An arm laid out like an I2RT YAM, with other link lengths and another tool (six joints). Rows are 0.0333 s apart.
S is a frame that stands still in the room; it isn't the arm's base.
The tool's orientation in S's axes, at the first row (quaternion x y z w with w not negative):
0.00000, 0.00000, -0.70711, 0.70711
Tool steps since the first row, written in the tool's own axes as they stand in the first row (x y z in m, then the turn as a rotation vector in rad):
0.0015, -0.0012, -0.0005, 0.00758, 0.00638, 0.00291
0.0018, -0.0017, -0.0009, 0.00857, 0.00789, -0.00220
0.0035, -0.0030, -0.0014, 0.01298, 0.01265, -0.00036
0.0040, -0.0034, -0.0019, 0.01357, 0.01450, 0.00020
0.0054, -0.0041, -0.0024, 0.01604, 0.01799, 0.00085
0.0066, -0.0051, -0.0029, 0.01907, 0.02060, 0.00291
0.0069, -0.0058, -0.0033, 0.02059, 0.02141, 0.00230
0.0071, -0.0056, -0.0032, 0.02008, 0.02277, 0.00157
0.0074, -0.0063, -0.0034, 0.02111, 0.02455, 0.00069
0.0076, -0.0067, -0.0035, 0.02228, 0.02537, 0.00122
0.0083, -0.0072, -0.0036, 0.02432, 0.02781, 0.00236
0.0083, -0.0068, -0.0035, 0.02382, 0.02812, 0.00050
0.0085, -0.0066, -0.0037, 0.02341, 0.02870, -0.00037
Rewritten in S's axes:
-0.0012, -0.0015, -0.0005, 0.00638, -0.00758, 0.00291
-0.0017, -0.0018, -0.0009, 0.00789, -0.00857, -0.00220
-0.0030, -0.0035, -0.0014, 0.01265, -0.01298, -0.00036
-0.0034, -0.0040, -0.0019, 0.01450, -0.01357, 0.00020
-0.0041, -0.0054, -0.0024, 0.01799, -0.01604, 0.00085
-0.0051, -0.0066, -0.0029, 0.02060, -0.01907, 0.00291
-0.0058, -0.0069, -0.0033, 0.02141, -0.02059, 0.00230
-0.0056, -0.0071, -0.0032, 0.02277, -0.02008, 0.00157
-0.0063, -0.0074, -0.0034, 0.02455, -0.02111, 0.00069
-0.0067, -0.0076, -0.0035, 0.02537, -0.02228, 0.00122
-0.0072, -0.0083, -0.0036, 0.02781, -0.02432, 0.00236
-0.0068, -0.0083, -0.0035, 0.02812, -0.02382, 0.00050
-0.0066, -0.0085, -0.0037, 0.02870, -0.02341, -0.00037

